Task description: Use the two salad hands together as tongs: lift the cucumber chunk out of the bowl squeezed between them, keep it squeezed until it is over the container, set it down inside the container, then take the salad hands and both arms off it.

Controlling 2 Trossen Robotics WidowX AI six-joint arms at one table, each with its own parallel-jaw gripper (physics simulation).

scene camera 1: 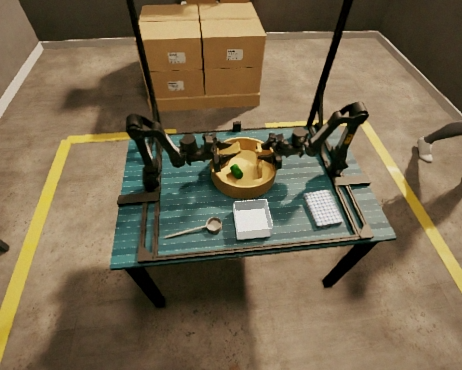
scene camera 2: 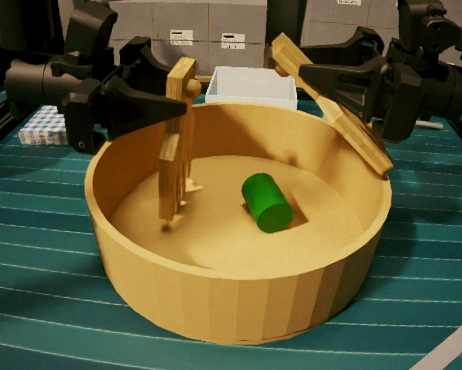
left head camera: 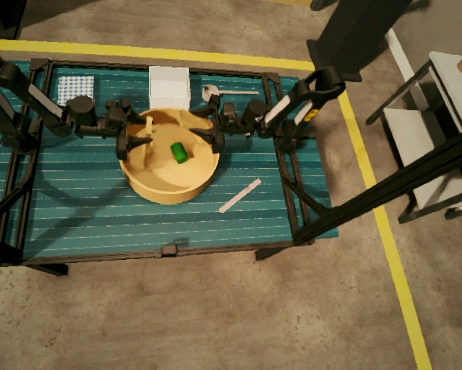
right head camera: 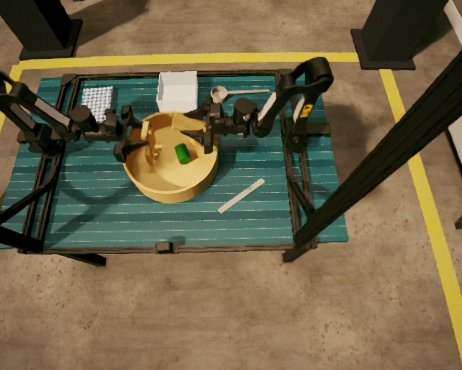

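Observation:
The green cucumber chunk lies on its side on the floor of the wooden bowl. My left gripper is shut on one salad hand, which stands upright inside the bowl, left of the chunk and apart from it. My right gripper is shut on the other salad hand, which slants down to the right over the bowl's rim, apart from the chunk. The white open container stands beyond the bowl.
A checked cloth lies near the container. A ladle lies on the container's other side. A pale strip lies at the bowl's lower right in the head views. Dark frame bars edge the table.

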